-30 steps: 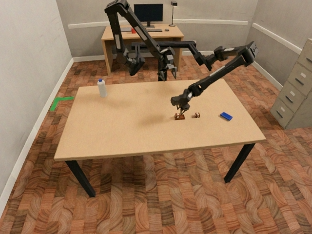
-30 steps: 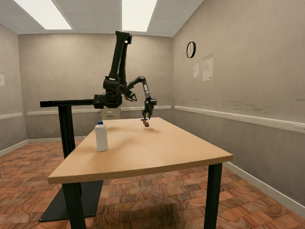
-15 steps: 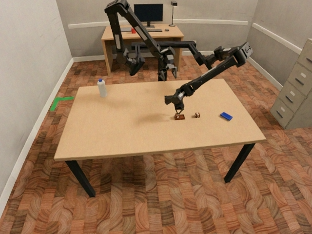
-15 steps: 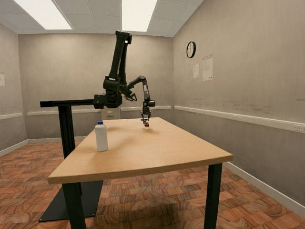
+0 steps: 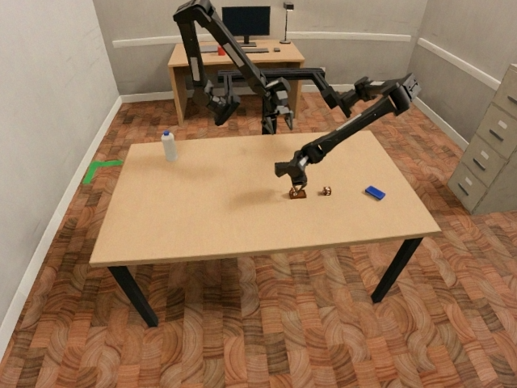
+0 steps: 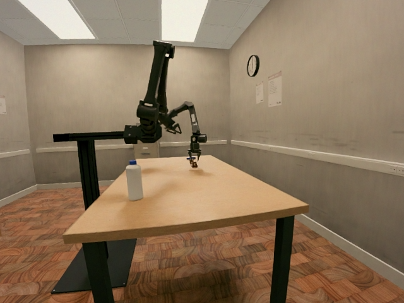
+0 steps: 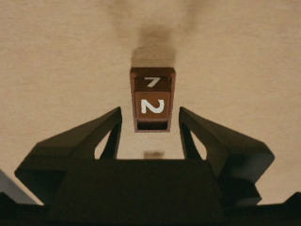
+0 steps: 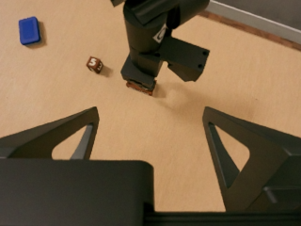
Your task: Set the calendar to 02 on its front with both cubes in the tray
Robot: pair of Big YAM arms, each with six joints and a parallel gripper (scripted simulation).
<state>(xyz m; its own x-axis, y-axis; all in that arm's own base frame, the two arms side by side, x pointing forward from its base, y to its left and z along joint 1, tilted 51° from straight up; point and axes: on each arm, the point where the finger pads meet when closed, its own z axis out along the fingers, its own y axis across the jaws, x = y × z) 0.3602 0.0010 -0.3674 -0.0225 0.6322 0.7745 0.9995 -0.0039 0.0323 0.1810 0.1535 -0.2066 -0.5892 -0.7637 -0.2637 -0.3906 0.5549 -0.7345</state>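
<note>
Now: left hand 1 cm to the right of the brown calendar tray and 4 cm above it. Also, from my left hand: flat blue block: 4 cm ahead, 39 cm to the left, 4 cm below.
</note>
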